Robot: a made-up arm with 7 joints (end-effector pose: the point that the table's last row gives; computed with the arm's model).
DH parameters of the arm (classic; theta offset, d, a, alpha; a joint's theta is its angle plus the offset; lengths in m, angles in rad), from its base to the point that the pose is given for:
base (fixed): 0 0 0 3.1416
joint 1: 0 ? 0 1.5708
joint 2: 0 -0.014 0 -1.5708
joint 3: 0 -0.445 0 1.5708
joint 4: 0 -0.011 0 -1.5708
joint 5: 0 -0.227 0 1.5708
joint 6: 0 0 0 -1.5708
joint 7: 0 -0.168 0 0
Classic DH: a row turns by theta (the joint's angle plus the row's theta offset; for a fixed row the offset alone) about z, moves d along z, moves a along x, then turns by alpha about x.
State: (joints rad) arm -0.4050 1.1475 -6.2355 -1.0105 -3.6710 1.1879 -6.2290
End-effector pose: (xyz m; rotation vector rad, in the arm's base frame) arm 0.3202 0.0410 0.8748 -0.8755 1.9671 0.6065
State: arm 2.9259 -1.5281 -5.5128 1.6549 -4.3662 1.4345 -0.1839
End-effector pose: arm 0.3995 0.4058 0.4688 0.9463 0.6165 -1.4053
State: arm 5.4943 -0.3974 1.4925 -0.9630 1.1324 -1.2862 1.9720
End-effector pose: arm -0.2591 0.1079 0.9300 1.4515 1.2952 -1.3397
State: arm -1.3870 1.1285 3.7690 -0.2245 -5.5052 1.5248 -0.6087
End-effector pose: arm -0.0083 0.6557 0.6615 -1.5155 1.4484 -1.5151
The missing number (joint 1, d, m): -0.383
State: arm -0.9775 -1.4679 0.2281 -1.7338 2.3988 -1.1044 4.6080
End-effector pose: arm -0.4182 -0.3595 0.1486 -0.9292 0.9252 -1.1576
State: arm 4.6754 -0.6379 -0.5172 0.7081 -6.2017 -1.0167 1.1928
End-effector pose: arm -0.0199 -0.3964 1.0574 -1.9940 -0.9758 -0.3431
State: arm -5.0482 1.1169 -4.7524 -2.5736 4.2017 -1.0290 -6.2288
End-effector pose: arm 0.2404 -0.0564 0.6096 2.0367 1.4909 -1.1463
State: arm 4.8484 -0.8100 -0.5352 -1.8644 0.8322 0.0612 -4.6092
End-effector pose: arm 0.1588 -0.4891 0.3859 -0.7172 -0.2031 1.0369
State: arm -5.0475 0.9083 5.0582 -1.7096 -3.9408 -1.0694 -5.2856
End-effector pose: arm -0.1755 -0.3537 0.8485 1.3863 2.5147 0.2901
